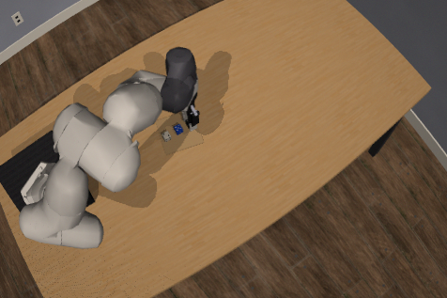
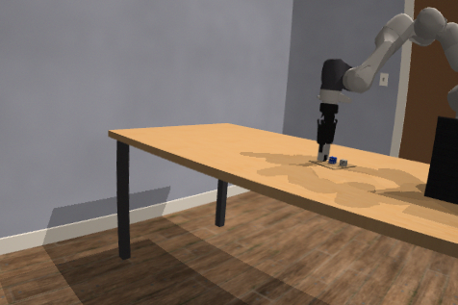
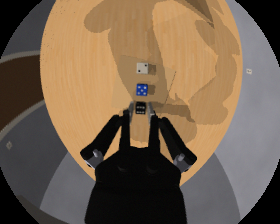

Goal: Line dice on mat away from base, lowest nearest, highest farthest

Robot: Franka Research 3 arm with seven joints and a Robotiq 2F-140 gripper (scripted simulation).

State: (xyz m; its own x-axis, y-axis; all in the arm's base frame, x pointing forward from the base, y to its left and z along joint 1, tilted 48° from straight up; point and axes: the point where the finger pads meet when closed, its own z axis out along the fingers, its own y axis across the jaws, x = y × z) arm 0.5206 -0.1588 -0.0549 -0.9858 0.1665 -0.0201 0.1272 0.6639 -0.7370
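My gripper is now 20 mm above the black die. Also, from my hand: white die: 100 mm behind, 10 mm to the left, 20 mm below; thin tan mat: 50 mm behind, 10 mm to the left, 40 mm below; blue die: 50 mm behind, 10 mm to the left, 20 mm below.
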